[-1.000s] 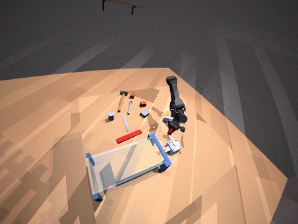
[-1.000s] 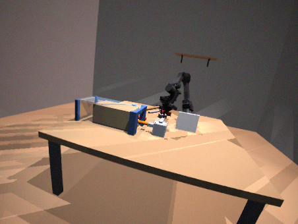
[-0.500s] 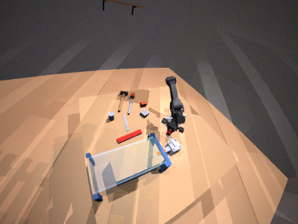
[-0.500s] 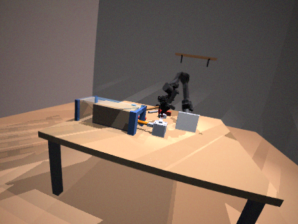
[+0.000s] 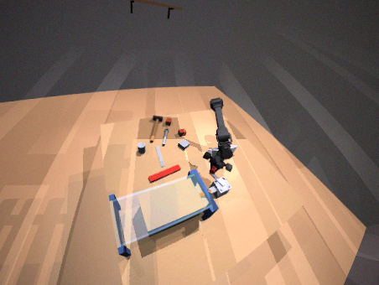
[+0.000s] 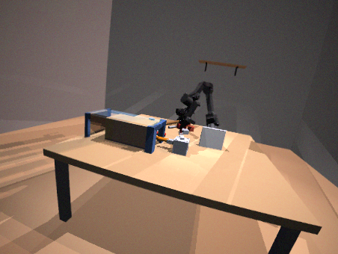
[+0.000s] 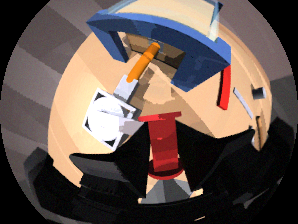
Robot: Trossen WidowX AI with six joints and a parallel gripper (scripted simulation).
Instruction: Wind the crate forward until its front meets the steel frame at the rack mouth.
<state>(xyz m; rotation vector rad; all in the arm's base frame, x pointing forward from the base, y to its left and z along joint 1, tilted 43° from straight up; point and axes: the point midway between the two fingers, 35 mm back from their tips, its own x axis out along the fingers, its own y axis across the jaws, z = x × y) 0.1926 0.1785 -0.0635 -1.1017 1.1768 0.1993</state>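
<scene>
My gripper tip is now 30 mm past the winch handle, 20 mm to the right of it and 30 mm above it. The rest, counted from my gripper tip: red grip: 10 mm behind, 10 mm to the right; then blue frame: 110 mm ahead, 90 mm to the left, 20 mm below; then grey winch: 70 mm behind, 70 mm to the left, 100 mm below.
</scene>
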